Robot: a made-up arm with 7 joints. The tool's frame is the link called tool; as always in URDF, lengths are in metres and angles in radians. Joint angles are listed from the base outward.
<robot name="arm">
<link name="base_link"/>
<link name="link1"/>
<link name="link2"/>
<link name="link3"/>
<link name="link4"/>
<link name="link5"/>
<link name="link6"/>
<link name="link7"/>
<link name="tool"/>
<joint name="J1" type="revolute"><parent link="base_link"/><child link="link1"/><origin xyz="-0.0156 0.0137 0.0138" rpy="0 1.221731 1.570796"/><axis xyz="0 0 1"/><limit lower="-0.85" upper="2.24"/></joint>
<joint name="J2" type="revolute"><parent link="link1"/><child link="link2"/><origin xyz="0.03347 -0.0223 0.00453" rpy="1.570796 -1.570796 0"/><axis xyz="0 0 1"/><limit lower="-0.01" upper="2.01"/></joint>
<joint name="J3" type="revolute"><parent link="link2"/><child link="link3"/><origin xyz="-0.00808 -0.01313 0.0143" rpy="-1.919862 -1.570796 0"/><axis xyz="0 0 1"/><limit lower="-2.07" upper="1.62"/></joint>
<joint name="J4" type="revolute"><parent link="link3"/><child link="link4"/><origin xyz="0.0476 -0.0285 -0.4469" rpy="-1.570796 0 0"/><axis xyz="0 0 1"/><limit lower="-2.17" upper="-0.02"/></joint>
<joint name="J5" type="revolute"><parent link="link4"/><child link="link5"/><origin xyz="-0.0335 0.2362 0.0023" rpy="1.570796 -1.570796 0"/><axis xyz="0 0 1"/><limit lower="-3.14" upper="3.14"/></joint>
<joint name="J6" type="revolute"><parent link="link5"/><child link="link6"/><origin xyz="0.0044 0.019 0.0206" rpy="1.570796 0 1.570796"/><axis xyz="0 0 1"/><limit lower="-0.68" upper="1.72"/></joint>
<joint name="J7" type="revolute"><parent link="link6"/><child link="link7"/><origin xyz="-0.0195 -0.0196 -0.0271" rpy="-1.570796 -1.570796 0"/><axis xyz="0 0 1"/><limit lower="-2.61" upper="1.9"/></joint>
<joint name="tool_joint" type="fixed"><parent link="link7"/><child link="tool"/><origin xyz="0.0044 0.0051 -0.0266" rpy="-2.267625 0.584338 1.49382"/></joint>
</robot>
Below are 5 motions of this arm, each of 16 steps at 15 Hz.
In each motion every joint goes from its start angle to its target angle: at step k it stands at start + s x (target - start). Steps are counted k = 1, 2, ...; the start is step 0. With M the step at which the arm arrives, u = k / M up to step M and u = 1 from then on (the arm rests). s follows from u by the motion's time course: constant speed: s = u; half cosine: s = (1 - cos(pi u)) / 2; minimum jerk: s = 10 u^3 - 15 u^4 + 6 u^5.
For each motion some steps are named. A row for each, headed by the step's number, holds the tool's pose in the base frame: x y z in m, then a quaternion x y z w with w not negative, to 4 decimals.
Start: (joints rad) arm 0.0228 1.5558 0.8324 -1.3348 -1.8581 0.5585 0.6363
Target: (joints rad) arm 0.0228 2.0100 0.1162 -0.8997 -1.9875 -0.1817 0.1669
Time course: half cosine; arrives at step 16
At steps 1, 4, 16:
1: 0.2094 0.6019 0.1912 -0.3984 -0.4036 -0.8196 0.0815
4: 0.2290 0.6041 0.1999 -0.4522 -0.4113 -0.7721 0.1740
16: 0.2401 0.6316 0.2617 -0.5220 -0.3276 -0.2928 0.7311

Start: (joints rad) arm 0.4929 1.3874 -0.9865 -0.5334 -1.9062 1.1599 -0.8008
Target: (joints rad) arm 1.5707 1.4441 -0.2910 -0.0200 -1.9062 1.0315 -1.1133
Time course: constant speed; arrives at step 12
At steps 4, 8, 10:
4: -0.2521 0.7051 -0.1448 -0.2162 0.4441 -0.0502 0.8681
8: -0.3398 0.6873 0.0093 -0.0935 0.5560 0.0937 0.8206
10: -0.3610 0.6695 0.0934 -0.0268 0.6076 0.1574 0.7780

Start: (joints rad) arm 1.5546 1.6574 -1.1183 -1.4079 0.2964 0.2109 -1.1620
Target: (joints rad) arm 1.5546 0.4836 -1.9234 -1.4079 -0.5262 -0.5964 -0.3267
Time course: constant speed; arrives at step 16
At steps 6, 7, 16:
6: -0.6257 0.2317 0.0403 -0.4032 -0.2104 0.8818 0.1248
7: -0.6380 0.1861 0.0401 -0.3935 -0.2165 0.8916 0.0583
16: -0.6058 -0.1857 0.0478 0.2033 0.0954 -0.8260 0.5170

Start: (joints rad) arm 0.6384 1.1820 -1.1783 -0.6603 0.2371 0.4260 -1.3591
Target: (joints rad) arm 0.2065 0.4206 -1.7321 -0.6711 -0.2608 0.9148 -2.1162
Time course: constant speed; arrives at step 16
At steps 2, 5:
2: -0.3493 0.5386 -0.4229 -0.5127 -0.1178 0.5134 0.6780
5: -0.3373 0.4725 -0.5035 -0.5402 0.0280 0.4994 0.6767

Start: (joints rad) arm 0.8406 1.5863 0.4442 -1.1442 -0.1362 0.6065 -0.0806
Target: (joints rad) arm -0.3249 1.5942 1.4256 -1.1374 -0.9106 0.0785 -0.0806
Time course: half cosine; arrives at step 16
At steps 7, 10, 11, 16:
7: 0.1761 0.6819 0.0902 0.4991 0.6879 0.5226 0.0669
10: 0.1617 0.6508 0.2124 0.4139 0.5757 0.6830 0.1753
11: 0.1437 0.6435 0.2400 0.3755 0.5454 0.7217 0.2017
16: 0.0816 0.6319 0.2833 0.2576 0.4804 0.7967 0.2611

